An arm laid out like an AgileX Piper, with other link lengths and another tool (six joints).
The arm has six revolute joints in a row. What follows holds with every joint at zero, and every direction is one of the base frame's. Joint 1 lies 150.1 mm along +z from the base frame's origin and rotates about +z. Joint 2 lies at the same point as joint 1 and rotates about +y. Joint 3 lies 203.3 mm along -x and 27.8 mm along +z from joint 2 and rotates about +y. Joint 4 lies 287.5 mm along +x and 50.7 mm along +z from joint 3 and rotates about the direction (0.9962, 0, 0.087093). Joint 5 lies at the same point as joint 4 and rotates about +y. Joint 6 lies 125.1 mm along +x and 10.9 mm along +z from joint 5 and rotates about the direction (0.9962, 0, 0.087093). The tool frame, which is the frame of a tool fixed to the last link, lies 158.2 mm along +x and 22.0 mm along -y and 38.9 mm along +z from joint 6; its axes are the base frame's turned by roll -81.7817, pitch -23.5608 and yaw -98.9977 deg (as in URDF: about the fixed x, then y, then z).
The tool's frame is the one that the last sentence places.
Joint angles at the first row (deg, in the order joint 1, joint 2, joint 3, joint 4, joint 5, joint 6):
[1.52, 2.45, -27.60, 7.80, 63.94, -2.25]
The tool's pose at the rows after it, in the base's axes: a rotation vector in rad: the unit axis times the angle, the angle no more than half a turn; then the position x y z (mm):
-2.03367 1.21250 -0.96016 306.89 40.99 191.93
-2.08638 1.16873 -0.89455 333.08 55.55 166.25
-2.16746 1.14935 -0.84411 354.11 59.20 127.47
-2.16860 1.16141 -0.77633 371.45 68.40 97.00
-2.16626 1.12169 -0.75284 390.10 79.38 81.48
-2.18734 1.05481 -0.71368 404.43 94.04 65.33
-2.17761 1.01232 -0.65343 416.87 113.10 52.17
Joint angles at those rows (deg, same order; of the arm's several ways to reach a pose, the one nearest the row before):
[1.52, 11.08, -27.66, 12.66, 59.97, -6.50]
[1.52, 21.81, -27.66, 17.12, 52.71, -12.74]
[1.52, 33.09, -27.66, 19.53, 46.03, -18.82]
[1.52, 42.90, -27.88, 25.36, 39.43, -24.09]
[1.52, 51.64, -29.57, 33.16, 34.09, -33.20]
[1.52, 60.49, -32.43, 41.97, 31.72, -44.59]
[2.00, 68.73, -35.76, 51.59, 30.96, -54.51]

